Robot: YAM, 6 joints.
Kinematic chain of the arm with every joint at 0, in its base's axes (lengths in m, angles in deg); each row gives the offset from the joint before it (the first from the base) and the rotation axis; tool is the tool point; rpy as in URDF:
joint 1: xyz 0 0 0.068 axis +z
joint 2: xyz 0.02 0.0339 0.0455 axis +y
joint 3: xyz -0.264 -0.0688 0 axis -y
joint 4: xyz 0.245 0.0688 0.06 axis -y
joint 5: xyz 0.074 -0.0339 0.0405 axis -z
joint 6: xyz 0.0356 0 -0.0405 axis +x
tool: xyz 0 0 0 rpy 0 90 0
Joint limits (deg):
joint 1: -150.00..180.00
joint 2: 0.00..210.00
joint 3: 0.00..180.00
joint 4: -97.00..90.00
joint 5: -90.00..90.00
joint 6: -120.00..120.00
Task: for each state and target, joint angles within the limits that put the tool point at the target. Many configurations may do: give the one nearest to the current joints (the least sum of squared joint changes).
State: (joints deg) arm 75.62 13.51 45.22 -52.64 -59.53 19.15
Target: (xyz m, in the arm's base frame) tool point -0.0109 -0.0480 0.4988
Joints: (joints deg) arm 104.73 24.20 81.08 -34.19 -39.71 19.15
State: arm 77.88 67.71 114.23 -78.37 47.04 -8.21
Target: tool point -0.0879 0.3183 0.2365
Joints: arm 109.54 105.89 85.04 -76.71 41.59 -8.21
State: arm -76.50 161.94 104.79 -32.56 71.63 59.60
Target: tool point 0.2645 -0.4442 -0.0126
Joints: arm -55.53 161.49 117.13 -26.43 69.66 59.60
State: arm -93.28 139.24 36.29 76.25 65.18 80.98
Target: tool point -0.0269 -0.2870 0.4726
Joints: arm -89.11 87.22 75.44 84.31 61.72 80.98
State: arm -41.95 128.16 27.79 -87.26 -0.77 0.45
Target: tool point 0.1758 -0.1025 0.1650
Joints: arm -30.77 104.09 56.20 -96.98 -2.98 0.45
